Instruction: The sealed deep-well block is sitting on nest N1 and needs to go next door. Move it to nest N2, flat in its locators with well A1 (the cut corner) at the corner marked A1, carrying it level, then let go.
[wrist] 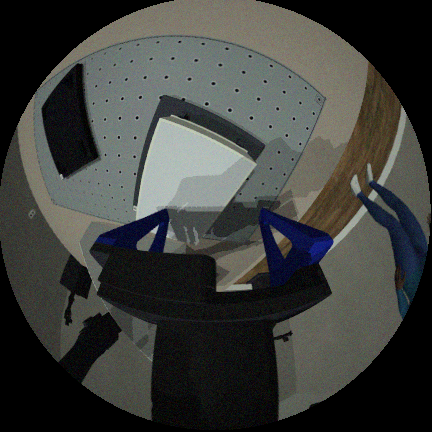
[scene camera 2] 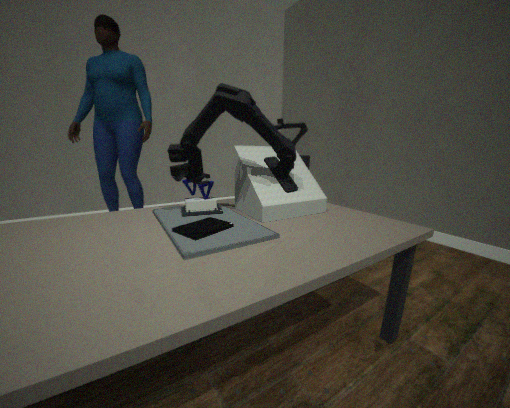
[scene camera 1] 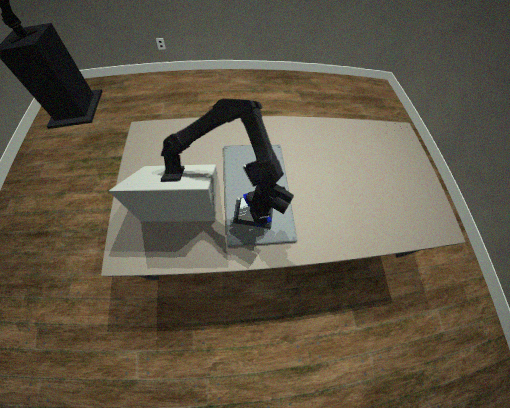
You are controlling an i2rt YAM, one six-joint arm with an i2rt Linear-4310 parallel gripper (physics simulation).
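Pixels of known places: gripper, fingertip midpoint: (wrist: 213, 213) (scene camera 2: 199, 197) (scene camera 1: 254, 215); arm's base at its link origin: (scene camera 2: 280, 174) (scene camera 1: 173, 174).
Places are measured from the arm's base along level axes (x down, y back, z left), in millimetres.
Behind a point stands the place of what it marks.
Observation:
The white deep-well block (scene camera 1: 244, 212) @[x 101, y -271, z -152 mm] (scene camera 2: 201, 205) @[x 119, y -330, z -99 mm] (wrist: 190, 165) @[x 101, y -353, z -144 mm] sits flat on a dark nest (scene camera 2: 187, 214) @[x 147, y -391, z -95 mm] (wrist: 172, 105) @[x 143, y -399, z -113 mm], which I take for N1. My gripper (scene camera 2: 199, 196) @[x 99, y -309, z -172 mm] (wrist: 213, 213) @[x 99, y -309, z -172 mm] is open and empty, its blue fingertips apart just above the block in the scene camera 2 view. In the scene camera 1 view the arm hides part of the block. The other nest, a flat black one (scene camera 2: 202, 228) @[x 143, y -408, z 105 mm] (wrist: 70, 125) @[x 143, y -391, z 45 mm], is unoccupied. I cannot make out the cut corner or the A1 mark.
Both nests are on a grey perforated board (scene camera 1: 252, 152) @[x 155, y -355, z 196 mm] (scene camera 2: 240, 240) @[x 155, y -343, z 231 mm] (wrist: 200, 55) @[x 155, y -464, z -125 mm] on the beige table (scene camera 1: 360, 185) @[x 167, y -898, z -39 mm] (scene camera 2: 125, 280) @[x 168, y -646, z 263 mm]. The white sloped arm base (scene camera 1: 170, 205) @[x -1, y 9, z -138 mm] (scene camera 2: 295, 210) @[x 138, y -9, z 114 mm] stands close beside the board. A person (scene camera 2: 117, 90) (wrist: 407, 240) stands beyond the table.

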